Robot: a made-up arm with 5 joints.
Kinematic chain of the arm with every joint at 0, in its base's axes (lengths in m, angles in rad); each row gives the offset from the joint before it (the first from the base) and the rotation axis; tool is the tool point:
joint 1: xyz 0 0 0.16 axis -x
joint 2: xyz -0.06 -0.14 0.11 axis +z
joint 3: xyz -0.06 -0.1 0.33 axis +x
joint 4: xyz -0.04 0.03 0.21 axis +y
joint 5: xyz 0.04 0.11 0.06 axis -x
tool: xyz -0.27 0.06 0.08
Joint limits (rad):
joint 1: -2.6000..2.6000
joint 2: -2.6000..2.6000
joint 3: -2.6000..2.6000
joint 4: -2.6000..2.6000
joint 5: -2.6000..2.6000
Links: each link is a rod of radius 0.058 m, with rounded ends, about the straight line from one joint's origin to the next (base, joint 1, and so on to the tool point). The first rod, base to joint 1, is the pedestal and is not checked.
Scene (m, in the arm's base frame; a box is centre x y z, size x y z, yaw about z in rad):
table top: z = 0
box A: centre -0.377 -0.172 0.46 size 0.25 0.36 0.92 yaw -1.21
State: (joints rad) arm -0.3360 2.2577 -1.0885 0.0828 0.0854
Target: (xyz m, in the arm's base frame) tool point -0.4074 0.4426 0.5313
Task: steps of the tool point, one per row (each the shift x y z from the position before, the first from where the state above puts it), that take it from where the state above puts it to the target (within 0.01 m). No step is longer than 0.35 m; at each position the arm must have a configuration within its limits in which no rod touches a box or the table.
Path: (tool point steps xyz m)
1: -0.0508 -0.0248 0.1577
2: -0.0028 0.0157 0.1654
3: 0.0485 0.0488 0.1480
4: 0.0937 0.0702 0.1089
5: 0.1247 0.0781 0.0546
6: 0.1359 0.0741 -0.0063
7: -0.1082 0.2309 0.1038
8: -0.0996 0.2776 0.0029
9: -0.0738 0.2690 -0.1118
10: -0.1237 0.0623 -0.0615
11: -0.1104 0.0452 -0.1064
12: -0.0850 0.0149 -0.1393
13: -0.0521 -0.0247 -0.1527

